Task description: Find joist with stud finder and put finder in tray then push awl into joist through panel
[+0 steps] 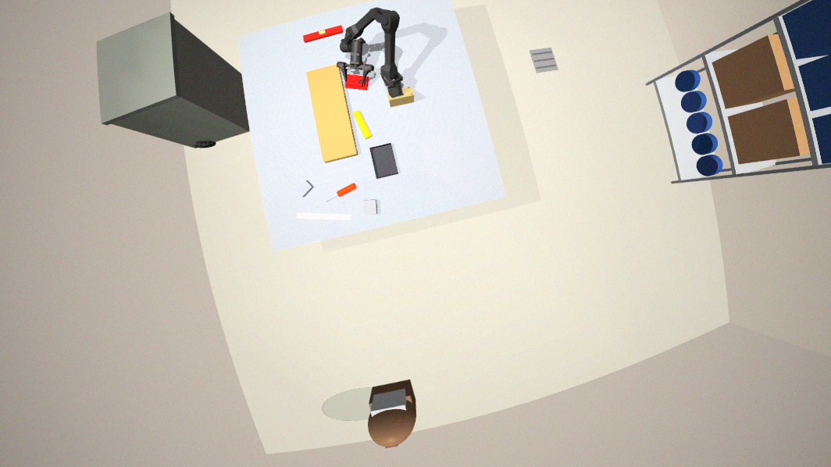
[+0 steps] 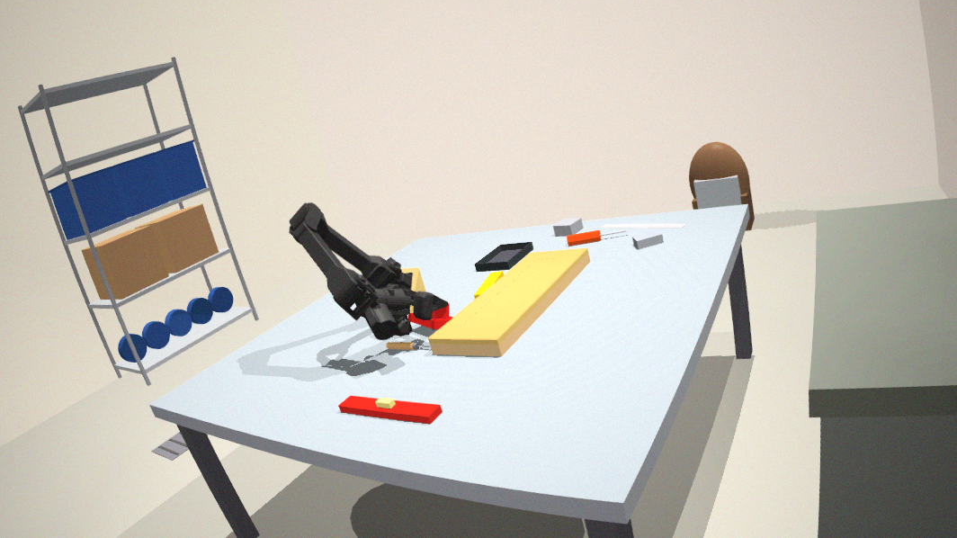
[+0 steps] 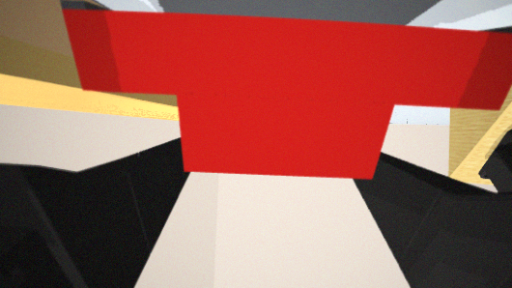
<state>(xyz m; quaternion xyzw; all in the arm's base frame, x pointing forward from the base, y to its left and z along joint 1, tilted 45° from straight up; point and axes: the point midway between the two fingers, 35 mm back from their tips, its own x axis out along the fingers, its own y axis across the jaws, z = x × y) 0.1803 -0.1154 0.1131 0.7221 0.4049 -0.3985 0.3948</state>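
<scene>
Right now my gripper tip is 3 cm past the red stud finder, 2 cm to the left of it and 2 cm above it. Also, from my gripper tip: awl 13 cm to the right, 5 cm below, 2 cm behind; then yellow block 21 cm to the left, 5 cm below, 3 cm ahead; then red level 39 cm to the right, 9 cm ahead, 5 cm below.
</scene>
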